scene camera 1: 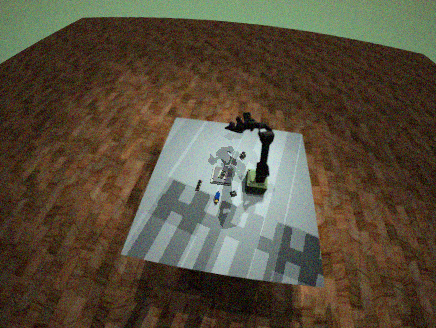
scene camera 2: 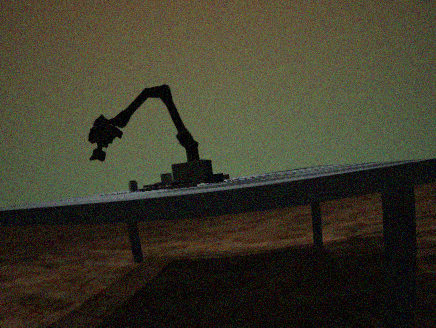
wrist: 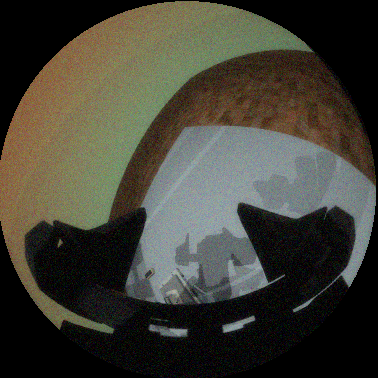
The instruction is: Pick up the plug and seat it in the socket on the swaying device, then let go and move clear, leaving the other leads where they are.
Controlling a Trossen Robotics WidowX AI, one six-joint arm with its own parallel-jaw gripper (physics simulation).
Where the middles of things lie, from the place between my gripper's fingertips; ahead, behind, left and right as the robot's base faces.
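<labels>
There's a device with socket (wrist: 175,290) that I can see 330 mm to the left of my hand, 50 mm ahead of it and 160 mm below it.
</labels>
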